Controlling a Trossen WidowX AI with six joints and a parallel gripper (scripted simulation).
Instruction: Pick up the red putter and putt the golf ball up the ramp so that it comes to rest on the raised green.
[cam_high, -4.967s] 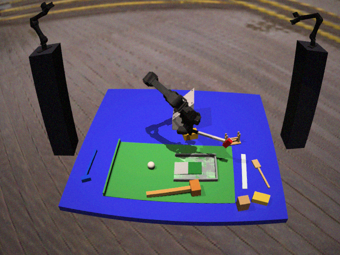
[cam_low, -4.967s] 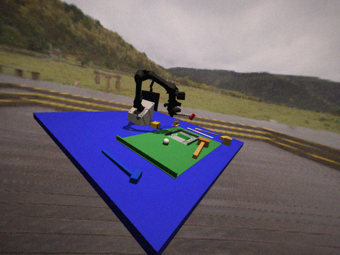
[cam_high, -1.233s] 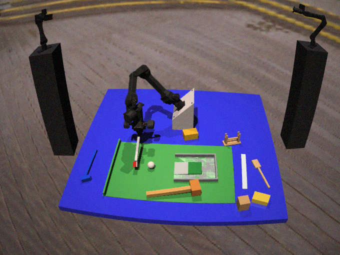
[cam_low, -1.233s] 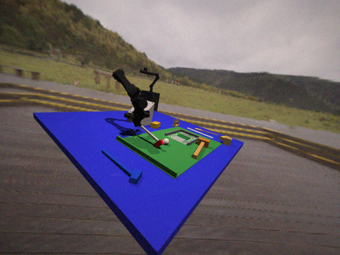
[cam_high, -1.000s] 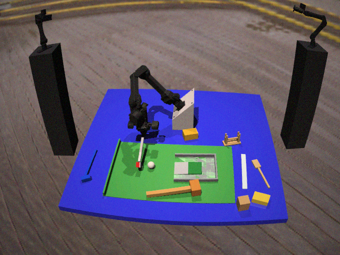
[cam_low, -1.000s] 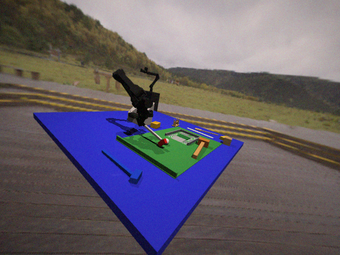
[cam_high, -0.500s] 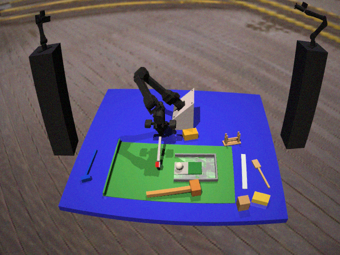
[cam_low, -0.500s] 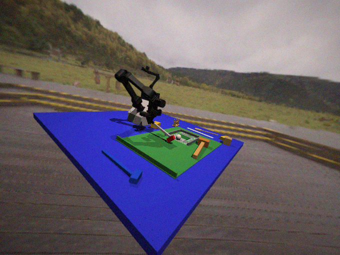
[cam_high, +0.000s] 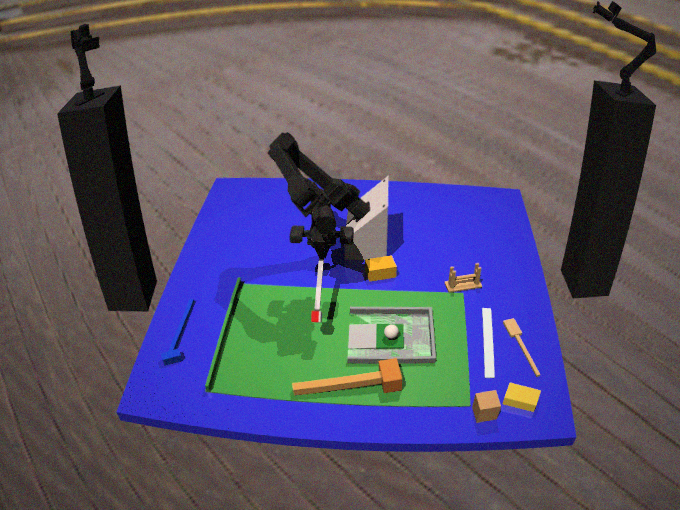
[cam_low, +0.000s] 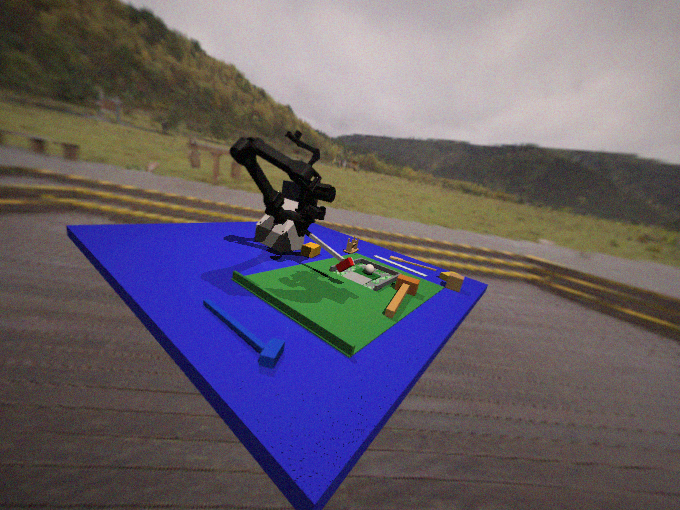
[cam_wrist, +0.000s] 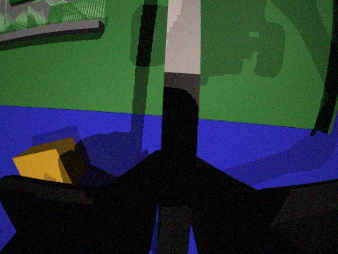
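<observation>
The red putter lies 120 mm ahead of my gripper tip. The rest, counted from my gripper tip: yellow block (70 mm behind, 180 mm to the left, 100 mm below); then wooden stand (10 mm ahead, 450 mm to the left, 90 mm below); then white golf ball (240 mm ahead, 200 mm to the left, 100 mm below).
</observation>
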